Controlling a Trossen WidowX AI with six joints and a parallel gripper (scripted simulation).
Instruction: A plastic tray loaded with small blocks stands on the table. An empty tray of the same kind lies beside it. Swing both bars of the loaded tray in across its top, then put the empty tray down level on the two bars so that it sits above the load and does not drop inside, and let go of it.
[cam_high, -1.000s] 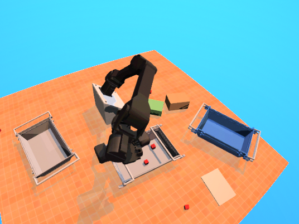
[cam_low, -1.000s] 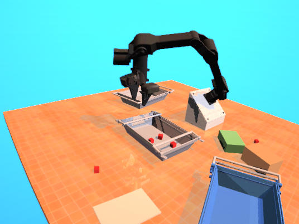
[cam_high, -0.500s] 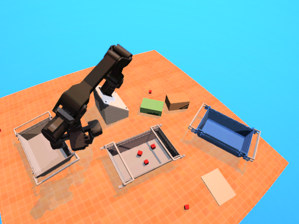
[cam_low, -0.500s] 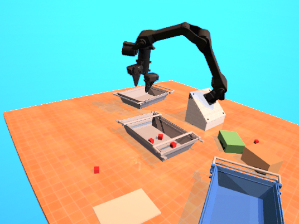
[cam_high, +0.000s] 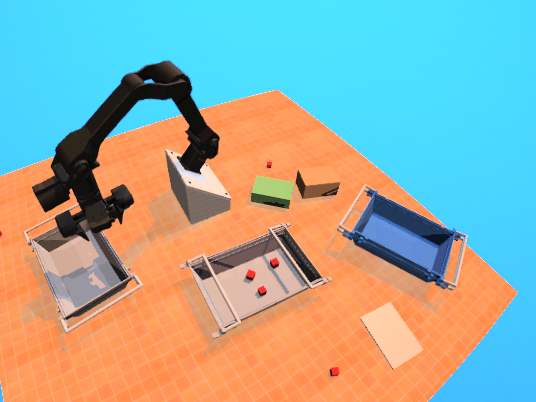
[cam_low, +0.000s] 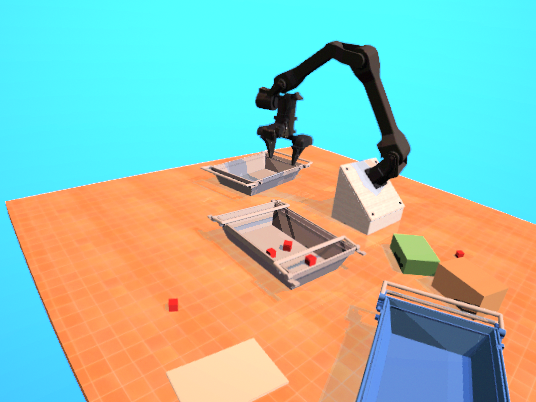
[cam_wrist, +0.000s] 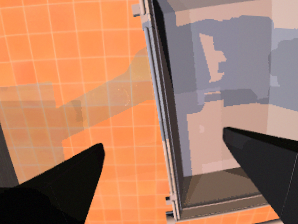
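My gripper tip is 1 cm short of the grey tray, 9 cm to the left of it and 5 cm above it. Round my gripper tip: brown box (9 cm ahead, 65 cm to the left, 7 cm below); then red cube (57 cm ahead, 30 cm to the left, 9 cm below); then green box (4 cm ahead, 50 cm to the left, 8 cm below).
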